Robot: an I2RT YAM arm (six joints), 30 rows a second.
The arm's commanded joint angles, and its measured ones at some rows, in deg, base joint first. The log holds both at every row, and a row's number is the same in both.
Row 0, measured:
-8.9 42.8 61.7 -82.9 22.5 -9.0
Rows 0 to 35, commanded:
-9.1 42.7 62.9 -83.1 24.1 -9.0
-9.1 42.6 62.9 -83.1 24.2 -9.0
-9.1 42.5 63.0 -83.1 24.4 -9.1
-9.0 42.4 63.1 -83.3 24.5 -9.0
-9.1 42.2 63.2 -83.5 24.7 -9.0
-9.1 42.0 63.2 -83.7 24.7 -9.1
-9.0 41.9 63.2 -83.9 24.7 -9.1
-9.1 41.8 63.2 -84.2 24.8 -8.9
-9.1 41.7 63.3 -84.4 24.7 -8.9
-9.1 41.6 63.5 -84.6 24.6 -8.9
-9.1 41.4 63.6 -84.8 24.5 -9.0
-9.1 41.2 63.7 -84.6 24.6 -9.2
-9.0 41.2 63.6 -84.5 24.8 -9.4
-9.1 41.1 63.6 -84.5 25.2 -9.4
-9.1 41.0 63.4 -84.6 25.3 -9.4
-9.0 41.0 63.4 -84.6 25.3 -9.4
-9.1 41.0 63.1 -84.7 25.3 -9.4
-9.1 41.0 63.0 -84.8 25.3 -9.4
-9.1 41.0 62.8 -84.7 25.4 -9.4
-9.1 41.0 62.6 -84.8 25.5 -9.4
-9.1 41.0 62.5 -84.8 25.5 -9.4
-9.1 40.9 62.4 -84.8 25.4 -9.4
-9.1 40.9 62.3 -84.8 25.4 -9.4
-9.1 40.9 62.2 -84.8 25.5 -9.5
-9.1 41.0 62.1 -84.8 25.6 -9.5
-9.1 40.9 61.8 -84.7 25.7 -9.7
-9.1 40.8 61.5 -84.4 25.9 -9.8
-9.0 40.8 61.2 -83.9 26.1 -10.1
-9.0 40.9 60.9 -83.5 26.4 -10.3
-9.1 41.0 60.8 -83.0 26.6 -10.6
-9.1 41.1 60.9 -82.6 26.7 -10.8
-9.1 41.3 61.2 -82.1 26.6 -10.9
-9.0 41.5 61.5 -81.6 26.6 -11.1
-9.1 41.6 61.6 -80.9 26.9 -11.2
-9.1 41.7 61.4 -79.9 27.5 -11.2
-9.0 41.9 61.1 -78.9 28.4 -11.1
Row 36, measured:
-8.9 41.4 61.5 -81.4 26.3 -10.5
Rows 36 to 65, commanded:
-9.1 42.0 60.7 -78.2 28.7 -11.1
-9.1 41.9 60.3 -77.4 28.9 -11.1
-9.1 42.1 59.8 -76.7 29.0 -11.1
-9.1 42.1 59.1 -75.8 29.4 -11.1
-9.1 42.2 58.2 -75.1 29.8 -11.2
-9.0 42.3 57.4 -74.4 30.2 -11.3
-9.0 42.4 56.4 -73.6 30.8 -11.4
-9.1 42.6 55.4 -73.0 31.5 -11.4
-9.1 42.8 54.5 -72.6 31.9 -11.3
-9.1 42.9 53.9 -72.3 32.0 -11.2
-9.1 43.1 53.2 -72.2 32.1 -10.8
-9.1 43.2 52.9 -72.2 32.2 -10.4
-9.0 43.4 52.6 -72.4 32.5 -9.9
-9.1 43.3 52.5 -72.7 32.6 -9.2
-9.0 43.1 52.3 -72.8 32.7 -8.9
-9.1 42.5 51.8 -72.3 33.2 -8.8
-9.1 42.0 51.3 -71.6 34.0 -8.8
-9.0 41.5 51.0 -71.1 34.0 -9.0
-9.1 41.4 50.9 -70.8 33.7 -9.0
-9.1 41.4 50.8 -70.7 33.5 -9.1
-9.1 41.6 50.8 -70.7 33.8 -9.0
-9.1 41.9 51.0 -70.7 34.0 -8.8
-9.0 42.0 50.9 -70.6 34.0 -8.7
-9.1 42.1 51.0 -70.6 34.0 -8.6
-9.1 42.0 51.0 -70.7 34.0 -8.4
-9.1 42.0 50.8 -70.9 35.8 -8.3
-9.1 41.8 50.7 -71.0 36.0 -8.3
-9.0 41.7 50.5 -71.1 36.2 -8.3
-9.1 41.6 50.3 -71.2 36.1 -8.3
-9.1 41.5 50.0 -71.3 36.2 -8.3
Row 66, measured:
-8.9 42.2 51.2 -69.0 34.9 -9.2
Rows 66 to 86, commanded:
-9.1 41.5 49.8 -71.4 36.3 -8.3
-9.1 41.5 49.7 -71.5 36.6 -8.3
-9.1 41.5 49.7 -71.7 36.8 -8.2
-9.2 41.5 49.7 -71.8 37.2 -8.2
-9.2 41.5 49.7 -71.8 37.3 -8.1
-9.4 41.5 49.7 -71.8 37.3 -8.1
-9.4 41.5 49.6 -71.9 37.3 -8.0
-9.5 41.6 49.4 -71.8 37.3 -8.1
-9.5 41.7 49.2 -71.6 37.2 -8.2
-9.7 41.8 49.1 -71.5 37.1 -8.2
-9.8 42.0 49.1 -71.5 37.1 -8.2
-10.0 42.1 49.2 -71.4 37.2 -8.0
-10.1 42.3 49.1 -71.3 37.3 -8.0
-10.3 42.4 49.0 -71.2 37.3 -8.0
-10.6 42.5 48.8 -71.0 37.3 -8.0
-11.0 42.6 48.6 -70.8 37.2 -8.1
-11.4 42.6 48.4 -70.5 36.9 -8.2
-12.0 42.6 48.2 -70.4 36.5 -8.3
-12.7 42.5 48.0 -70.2 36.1 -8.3
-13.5 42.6 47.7 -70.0 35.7 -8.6
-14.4 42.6 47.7 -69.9 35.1 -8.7
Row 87, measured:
-12.5 42.8 48.8 -67.6 36.3 -9.0
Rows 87 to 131, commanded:
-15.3 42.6 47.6 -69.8 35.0 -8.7
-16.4 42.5 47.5 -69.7 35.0 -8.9
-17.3 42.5 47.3 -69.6 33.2 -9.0
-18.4 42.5 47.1 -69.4 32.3 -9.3
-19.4 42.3 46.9 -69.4 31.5 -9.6
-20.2 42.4 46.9 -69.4 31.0 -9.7
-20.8 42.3 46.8 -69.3 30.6 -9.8
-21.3 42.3 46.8 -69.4 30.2 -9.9
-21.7 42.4 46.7 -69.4 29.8 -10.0
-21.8 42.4 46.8 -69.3 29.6 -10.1
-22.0 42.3 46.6 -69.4 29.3 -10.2
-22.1 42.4 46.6 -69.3 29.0 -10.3
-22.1 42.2 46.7 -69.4 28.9 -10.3
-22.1 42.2 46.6 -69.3 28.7 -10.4
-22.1 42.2 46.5 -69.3 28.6 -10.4
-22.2 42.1 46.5 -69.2 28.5 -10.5
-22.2 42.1 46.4 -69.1 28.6 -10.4
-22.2 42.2 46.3 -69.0 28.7 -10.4
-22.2 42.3 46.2 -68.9 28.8 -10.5
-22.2 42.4 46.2 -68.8 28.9 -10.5
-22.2 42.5 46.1 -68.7 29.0 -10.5
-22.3 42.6 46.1 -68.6 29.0 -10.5
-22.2 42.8 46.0 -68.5 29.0 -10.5
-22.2 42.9 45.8 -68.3 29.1 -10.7
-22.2 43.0 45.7 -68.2 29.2 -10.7
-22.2 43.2 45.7 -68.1 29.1 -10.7
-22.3 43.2 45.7 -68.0 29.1 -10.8
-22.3 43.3 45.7 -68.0 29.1 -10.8
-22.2 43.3 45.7 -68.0 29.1 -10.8
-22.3 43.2 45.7 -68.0 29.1 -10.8
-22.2 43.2 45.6 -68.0 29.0 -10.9
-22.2 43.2 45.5 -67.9 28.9 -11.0
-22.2 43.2 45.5 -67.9 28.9 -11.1
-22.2 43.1 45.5 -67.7 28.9 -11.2
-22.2 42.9 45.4 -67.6 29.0 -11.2
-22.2 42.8 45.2 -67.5 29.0 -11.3
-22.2 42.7 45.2 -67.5 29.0 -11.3
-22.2 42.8 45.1 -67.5 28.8 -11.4
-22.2 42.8 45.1 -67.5 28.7 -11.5
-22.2 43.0 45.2 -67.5 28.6 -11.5
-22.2 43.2 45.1 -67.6 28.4 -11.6
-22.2 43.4 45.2 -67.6 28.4 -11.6
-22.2 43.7 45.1 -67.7 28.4 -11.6
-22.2 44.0 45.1 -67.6 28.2 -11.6
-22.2 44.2 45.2 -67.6 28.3 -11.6
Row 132, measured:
-21.9 43.7 45.9 -66.1 28.9 -11.0
